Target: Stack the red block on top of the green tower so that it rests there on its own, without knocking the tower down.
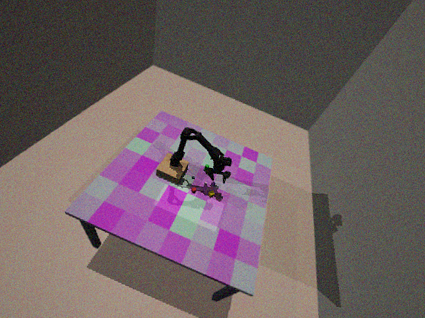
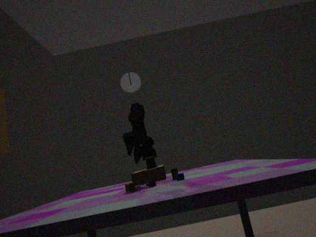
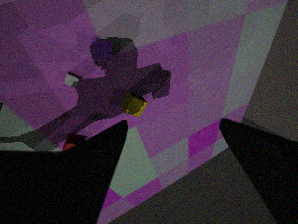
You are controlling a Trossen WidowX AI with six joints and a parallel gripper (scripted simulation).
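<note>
The red block lies 170 mm behind my gripper tip, 130 mm below it and 40 mm to the right of it. Round my gripper tip: blue block 210 mm to the left, 130 mm below, 10 mm behind; then yellow block 130 mm below, 40 mm to the right, 20 mm behind.
</note>
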